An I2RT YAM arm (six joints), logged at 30 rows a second.
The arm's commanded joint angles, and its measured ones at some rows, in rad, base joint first. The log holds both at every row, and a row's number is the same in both.
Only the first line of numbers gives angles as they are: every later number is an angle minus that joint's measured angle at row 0.
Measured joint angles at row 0:
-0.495 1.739 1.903 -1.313 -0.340 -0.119
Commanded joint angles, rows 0 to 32:
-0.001 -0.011 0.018 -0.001 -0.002 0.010
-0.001 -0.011 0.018 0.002 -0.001 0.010
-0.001 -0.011 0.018 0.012 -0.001 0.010
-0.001 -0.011 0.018 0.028 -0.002 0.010
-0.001 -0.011 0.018 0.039 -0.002 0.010
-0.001 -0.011 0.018 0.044 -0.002 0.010
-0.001 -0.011 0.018 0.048 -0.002 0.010
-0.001 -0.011 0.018 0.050 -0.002 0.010
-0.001 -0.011 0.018 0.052 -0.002 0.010
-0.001 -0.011 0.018 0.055 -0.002 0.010
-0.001 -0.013 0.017 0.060 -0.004 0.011
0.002 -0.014 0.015 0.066 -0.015 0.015
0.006 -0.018 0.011 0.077 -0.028 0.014
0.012 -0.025 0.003 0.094 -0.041 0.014
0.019 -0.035 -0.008 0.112 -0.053 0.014
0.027 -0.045 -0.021 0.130 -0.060 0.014
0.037 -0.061 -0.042 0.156 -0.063 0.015
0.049 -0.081 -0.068 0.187 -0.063 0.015
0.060 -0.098 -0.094 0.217 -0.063 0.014
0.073 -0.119 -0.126 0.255 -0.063 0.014
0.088 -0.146 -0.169 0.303 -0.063 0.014
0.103 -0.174 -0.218 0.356 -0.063 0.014
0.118 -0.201 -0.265 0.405 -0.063 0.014
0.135 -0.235 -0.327 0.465 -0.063 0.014
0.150 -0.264 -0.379 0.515 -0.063 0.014
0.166 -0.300 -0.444 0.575 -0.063 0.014
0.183 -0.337 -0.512 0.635 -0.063 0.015
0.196 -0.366 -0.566 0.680 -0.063 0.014
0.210 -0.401 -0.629 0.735 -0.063 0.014
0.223 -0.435 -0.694 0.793 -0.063 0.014
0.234 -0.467 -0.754 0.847 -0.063 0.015
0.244 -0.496 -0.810 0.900 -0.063 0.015
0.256 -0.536 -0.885 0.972 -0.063 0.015
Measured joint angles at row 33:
0.229 -0.459 -0.748 0.888 -0.058 0.011
